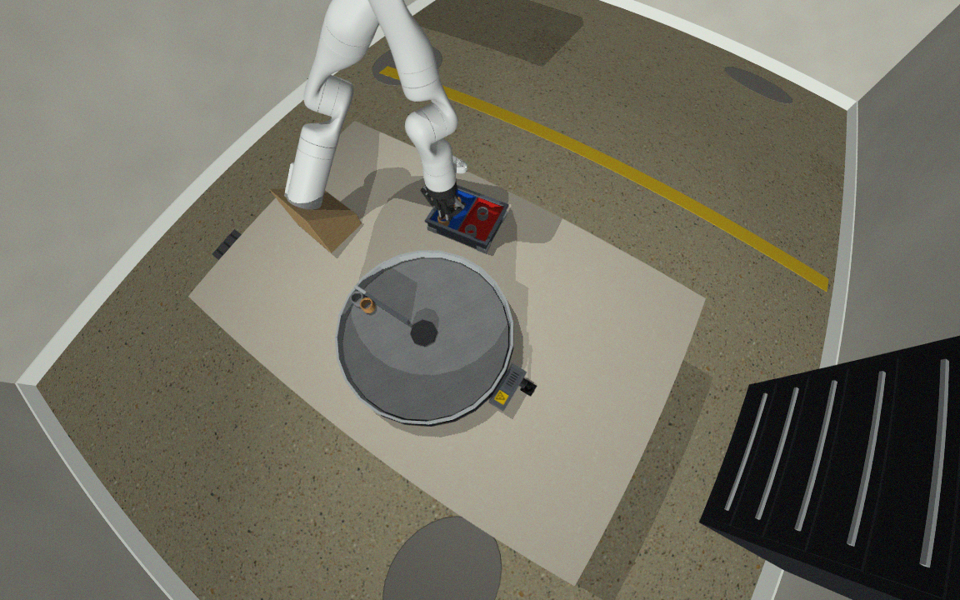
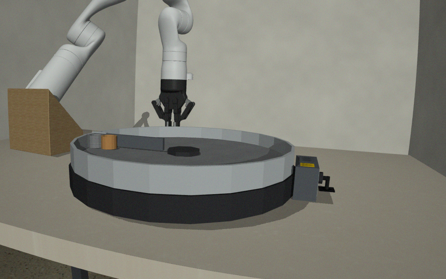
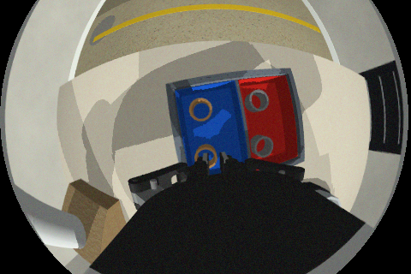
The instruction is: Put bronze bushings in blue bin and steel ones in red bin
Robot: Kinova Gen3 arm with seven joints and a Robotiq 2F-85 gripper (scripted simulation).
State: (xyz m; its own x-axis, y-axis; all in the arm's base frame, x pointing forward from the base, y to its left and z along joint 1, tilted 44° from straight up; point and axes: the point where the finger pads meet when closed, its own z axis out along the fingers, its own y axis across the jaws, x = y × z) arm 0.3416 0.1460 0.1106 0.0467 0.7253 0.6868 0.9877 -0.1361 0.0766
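Now: hand 13 cm short of the grey turntable, 31 cm to the left of it and 1 cm above it.
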